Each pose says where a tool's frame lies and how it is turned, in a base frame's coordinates. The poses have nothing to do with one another.
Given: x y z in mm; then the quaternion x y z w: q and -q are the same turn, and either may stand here.
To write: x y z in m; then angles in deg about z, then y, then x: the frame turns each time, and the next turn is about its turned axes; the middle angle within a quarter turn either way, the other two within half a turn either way. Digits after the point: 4 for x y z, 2 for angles.
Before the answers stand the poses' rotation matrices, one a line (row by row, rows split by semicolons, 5 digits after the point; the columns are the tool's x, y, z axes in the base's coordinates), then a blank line. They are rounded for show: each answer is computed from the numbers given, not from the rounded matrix.
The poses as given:
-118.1 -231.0 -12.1 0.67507 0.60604 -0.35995 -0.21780
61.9 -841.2 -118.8 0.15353 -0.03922 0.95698 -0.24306
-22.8 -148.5 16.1 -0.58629 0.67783 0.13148 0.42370
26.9 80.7 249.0 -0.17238 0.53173 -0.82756 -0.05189
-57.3 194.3 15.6 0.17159 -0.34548 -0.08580 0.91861
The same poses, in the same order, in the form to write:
0.00631 0.66144 -0.74997; 0.97503 -0.17056 -0.14223; -0.22199 -0.73035 -0.64600
-0.83470 0.45316 0.31292; -0.47725 -0.87877 -0.00043; 0.27479 -0.14970 0.94978
0.04652 -0.90623 0.42022; -0.68340 0.27795 0.67507; -0.72857 -0.31858 -0.60638
-0.93519 -0.26920 0.23013; -0.09744 -0.42914 -0.89797; 0.34049 -0.86219 0.37510
0.74657 0.03907 -0.66416; -0.27619 0.92639 -0.25596; 0.60527 0.37453 0.70240

-0.1181 -0.2310 -0.0121 89.63 12.83 -131.49
0.0619 -0.8412 -0.1188 -150.24 -15.95 -8.96
-0.0228 -0.1485 0.0161 -86.11 46.77 -152.28
0.0269 0.0807 0.2490 -174.05 -19.91 -66.49
-0.0573 0.1943 0.0156 -20.30 -37.25 28.07

